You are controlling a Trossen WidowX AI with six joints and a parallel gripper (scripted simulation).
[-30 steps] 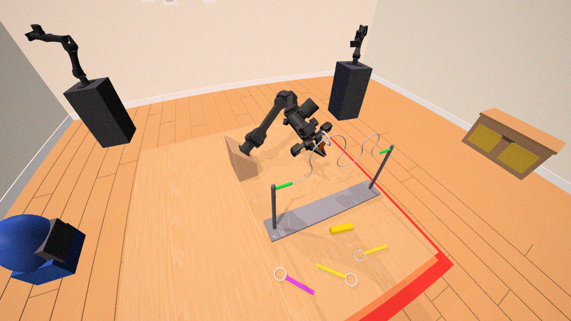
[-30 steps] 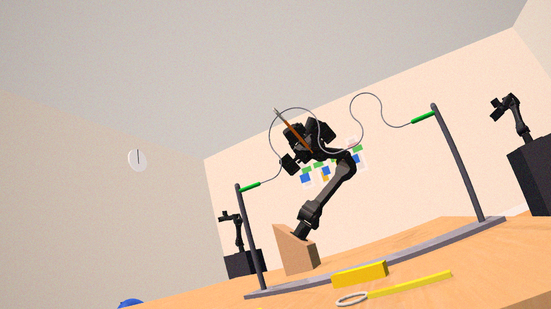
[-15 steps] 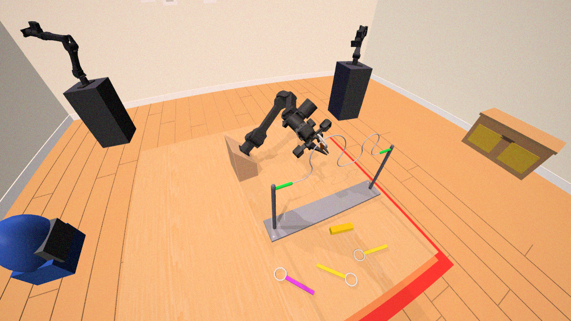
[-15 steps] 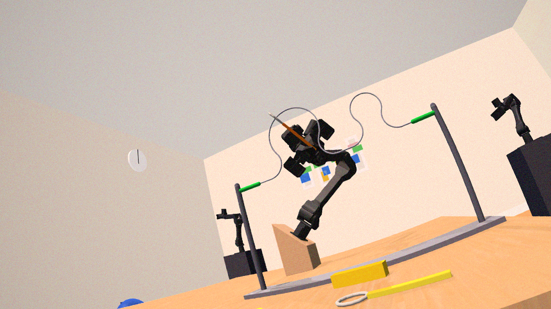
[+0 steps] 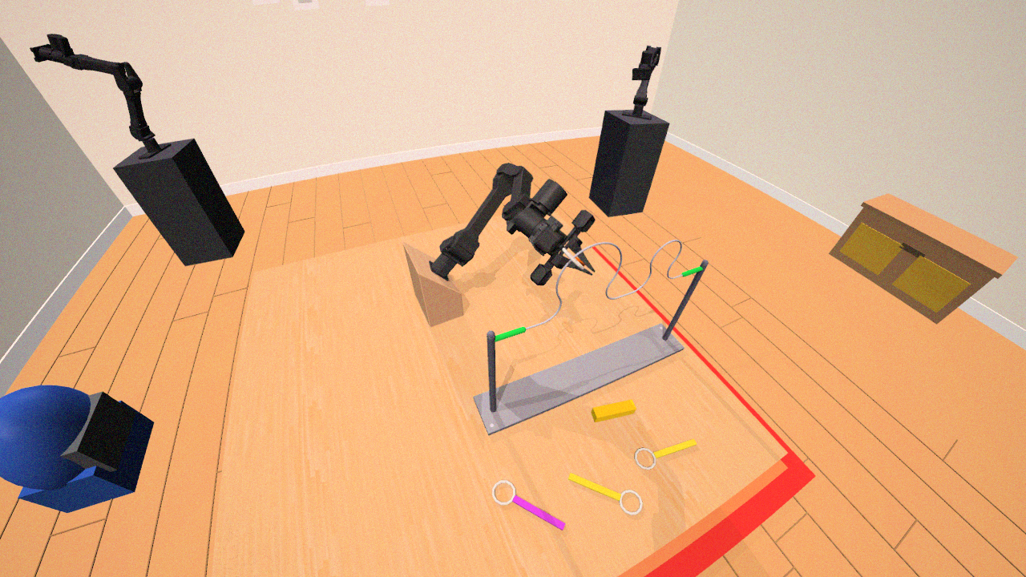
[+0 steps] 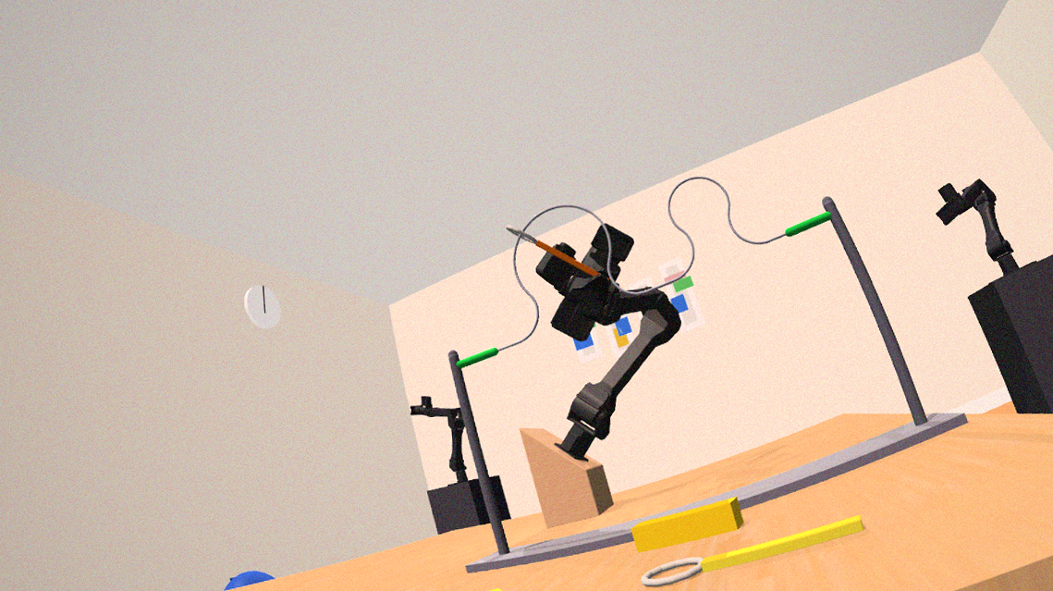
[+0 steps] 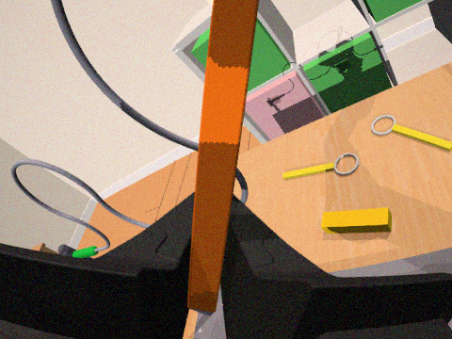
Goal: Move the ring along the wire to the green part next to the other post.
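Right now the orange-handled ring is 2 cm ahead of my gripper tip, 6 cm to the right of it and 7 cm above it. Also, from my gripper tip: yellow block: 16 cm ahead, 5 cm to the left, 34 cm below; magenta-handled ring: 29 cm ahead, 25 cm to the right, 35 cm below; yellow-handled ring: 30 cm ahead, 11 cm to the left, 35 cm below.
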